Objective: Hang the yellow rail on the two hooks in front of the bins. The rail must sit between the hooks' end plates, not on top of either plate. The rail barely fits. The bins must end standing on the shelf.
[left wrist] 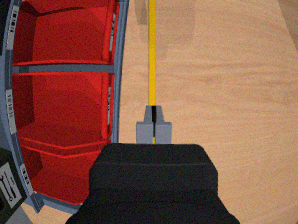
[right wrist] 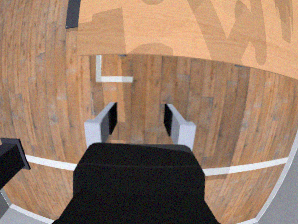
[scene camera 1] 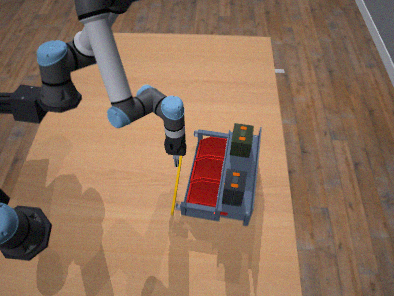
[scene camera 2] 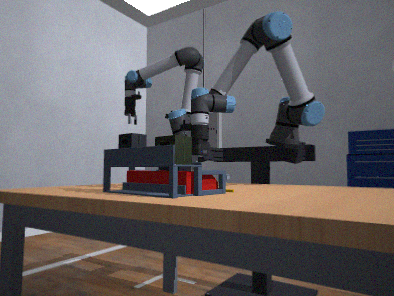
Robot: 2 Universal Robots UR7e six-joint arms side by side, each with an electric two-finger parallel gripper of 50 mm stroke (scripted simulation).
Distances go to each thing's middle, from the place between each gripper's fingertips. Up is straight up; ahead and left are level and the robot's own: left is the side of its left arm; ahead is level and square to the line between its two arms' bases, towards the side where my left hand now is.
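Scene:
Left hand: 3 cm to the left of grey-blue shelf [scene camera 2: 152, 156], 18 cm short of it, 3 cm above it.
Right hand: 69 cm short of grey-blue shelf, 75 cm to the right of it, 35 cm above it.

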